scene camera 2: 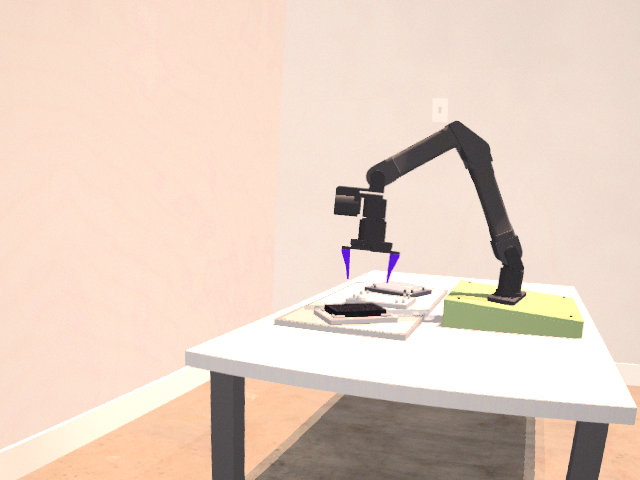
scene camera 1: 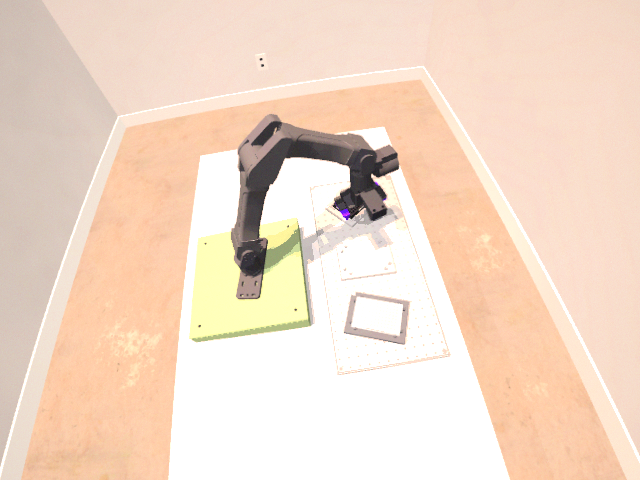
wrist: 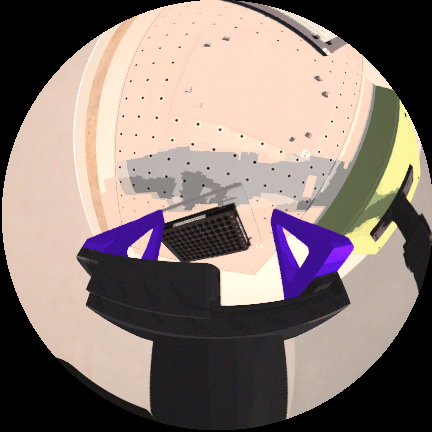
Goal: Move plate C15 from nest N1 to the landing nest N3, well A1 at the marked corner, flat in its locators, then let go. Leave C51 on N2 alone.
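A black well plate lies in a pale nest, turned askew on the board. The middle white nest holds no plate; small locators stand around it and a label marks one corner. A white plate lies in a dark grey nest. I cannot read which plate is C15 or C51. My gripper is open and empty, fingers down, well above the board near the black plate's nest. In scene camera 1 the arm mostly hides the black plate.
The perforated board bears all three nests on the white table. The arm's base stands on a yellow-green block beside the board. The arm's shadow falls across the board.
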